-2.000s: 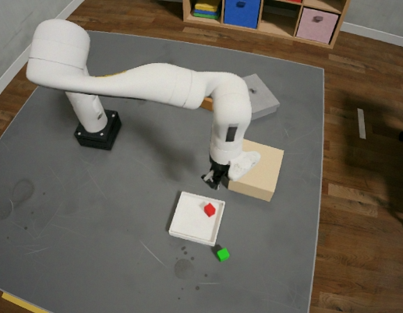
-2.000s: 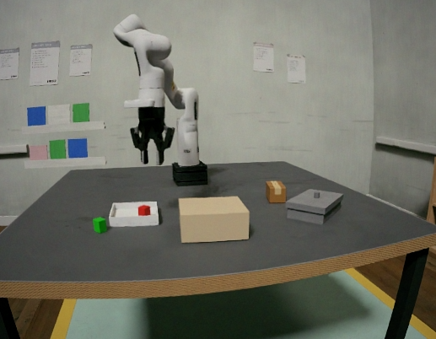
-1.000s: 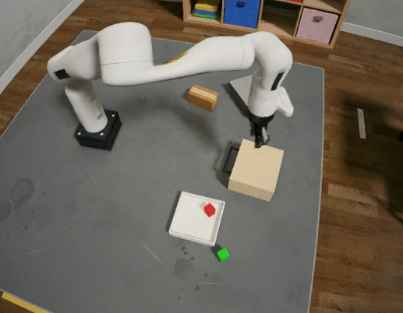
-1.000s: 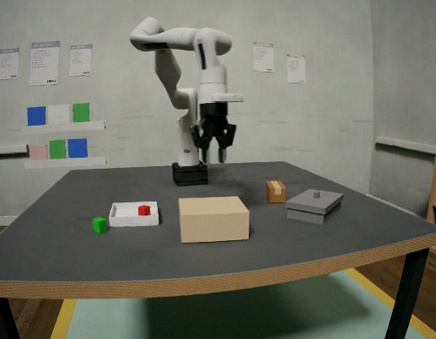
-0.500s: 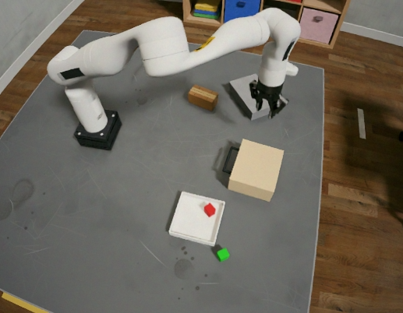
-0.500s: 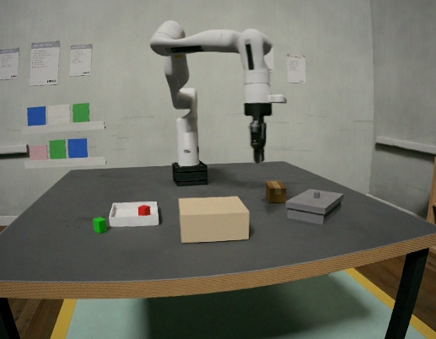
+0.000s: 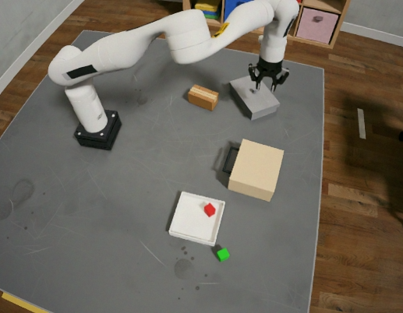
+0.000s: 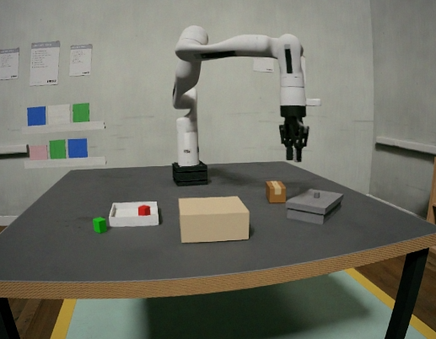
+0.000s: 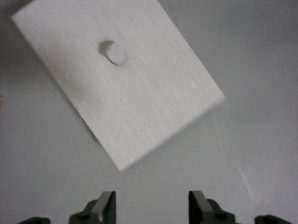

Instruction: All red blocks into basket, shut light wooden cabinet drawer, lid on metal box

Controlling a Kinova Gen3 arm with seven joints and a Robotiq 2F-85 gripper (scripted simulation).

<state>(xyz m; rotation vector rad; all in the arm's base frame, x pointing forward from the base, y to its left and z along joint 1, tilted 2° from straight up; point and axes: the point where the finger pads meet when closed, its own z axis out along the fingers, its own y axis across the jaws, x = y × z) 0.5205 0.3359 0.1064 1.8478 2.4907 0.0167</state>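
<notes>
The lid is 15 cm below my hand, 10 cm to the left of it and 6 cm behind it. The rest, counted from my hand: cardboard box: 24 cm behind, 16 cm below; then light wooden cabinet: 24 cm to the right, 16 cm below, 7 cm ahead; then metal box: 17 cm below, 10 cm to the left, 6 cm behind.
</notes>
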